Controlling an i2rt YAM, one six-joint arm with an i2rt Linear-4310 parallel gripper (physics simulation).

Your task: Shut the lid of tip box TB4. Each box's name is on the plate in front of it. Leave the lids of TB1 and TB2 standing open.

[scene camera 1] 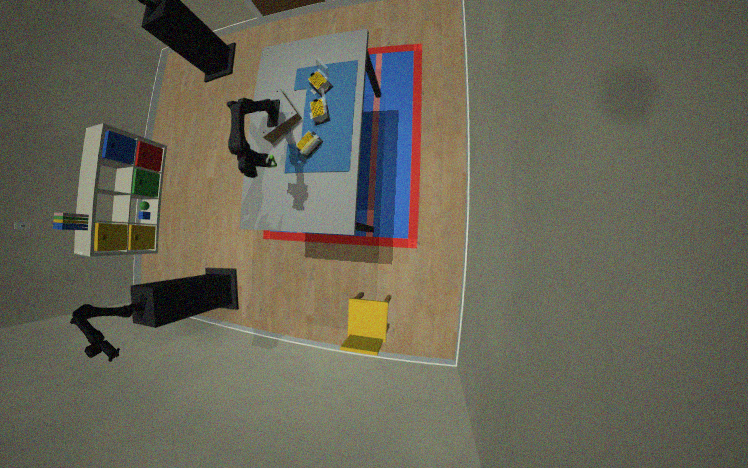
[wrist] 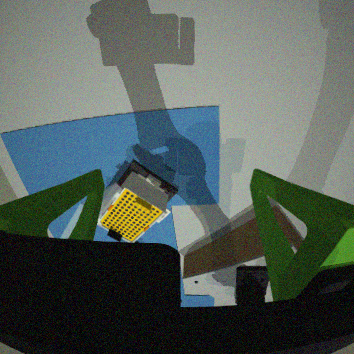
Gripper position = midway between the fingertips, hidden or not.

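Note:
I can see my gripper (wrist: 176, 177) here, and there's a tip box (wrist: 138, 179) as well.

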